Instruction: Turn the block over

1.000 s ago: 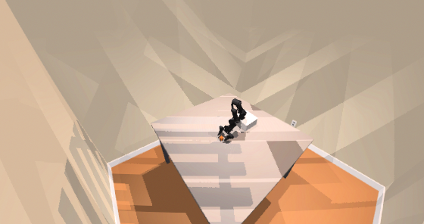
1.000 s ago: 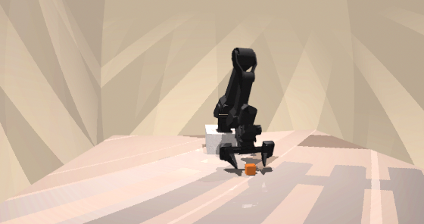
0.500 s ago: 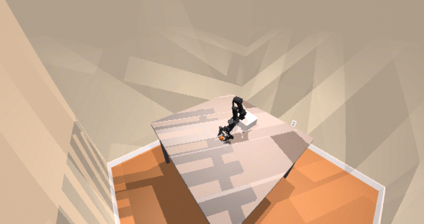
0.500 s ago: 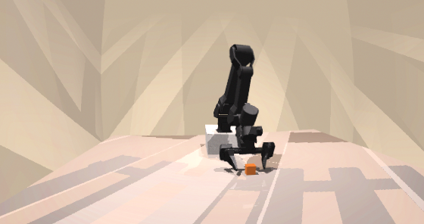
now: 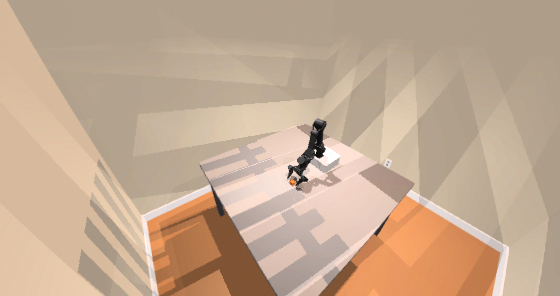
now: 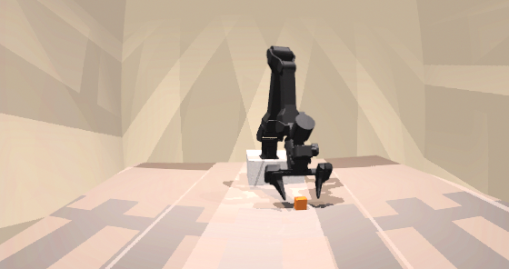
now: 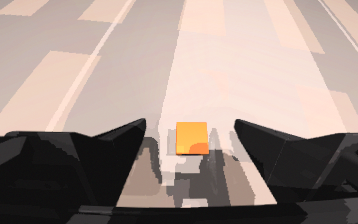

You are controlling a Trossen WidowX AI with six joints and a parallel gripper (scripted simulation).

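Now: the orange block 2 cm below my gripper tip and 2 cm behind it.
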